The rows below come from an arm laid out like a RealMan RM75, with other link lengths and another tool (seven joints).
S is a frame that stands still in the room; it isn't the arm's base.
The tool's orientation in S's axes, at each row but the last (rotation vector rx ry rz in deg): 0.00 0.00 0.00; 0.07 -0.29 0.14; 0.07 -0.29 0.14; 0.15 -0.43 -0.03; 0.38 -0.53 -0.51; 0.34 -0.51 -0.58; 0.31 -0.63 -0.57; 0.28 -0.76 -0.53; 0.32 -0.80 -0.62; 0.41 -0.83 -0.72; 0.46 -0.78 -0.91; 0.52 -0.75 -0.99
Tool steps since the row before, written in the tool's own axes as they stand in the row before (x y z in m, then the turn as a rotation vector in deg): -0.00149 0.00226 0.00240 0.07 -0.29 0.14; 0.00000 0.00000 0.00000 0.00 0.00 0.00; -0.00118 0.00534 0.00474 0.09 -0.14 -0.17; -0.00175 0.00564 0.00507 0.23 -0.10 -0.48; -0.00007 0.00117 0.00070 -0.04 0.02 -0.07; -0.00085 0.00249 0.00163 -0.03 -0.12 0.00; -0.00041 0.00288 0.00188 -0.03 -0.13 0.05; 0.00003 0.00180 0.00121 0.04 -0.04 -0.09; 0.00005 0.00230 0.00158 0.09 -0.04 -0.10; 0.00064 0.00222 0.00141 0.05 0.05 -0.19; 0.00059 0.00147 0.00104 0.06 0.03 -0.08; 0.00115 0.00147 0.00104 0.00 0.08 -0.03
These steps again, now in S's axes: -0.00149 0.00226 0.00240 0.07 -0.29 0.14; 0.00000 0.00000 0.00000 0.00 0.00 0.00; -0.00122 0.00533 0.00474 0.09 -0.14 -0.17; -0.00179 0.00563 0.00507 0.23 -0.10 -0.48; -0.00007 0.00117 0.00071 -0.04 0.02 -0.07; -0.00084 0.00249 0.00164 -0.03 -0.12 0.00; -0.00040 0.00287 0.00189 -0.03 -0.13 0.05; 0.00003 0.00179 0.00122 0.04 -0.04 -0.09; 0.00005 0.00229 0.00159 0.09 -0.04 -0.10; 0.00065 0.00220 0.00144 0.05 0.05 -0.19; 0.00060 0.00145 0.00106 0.06 0.03 -0.08; 0.00116 0.00144 0.00107 0.00 0.08 -0.03
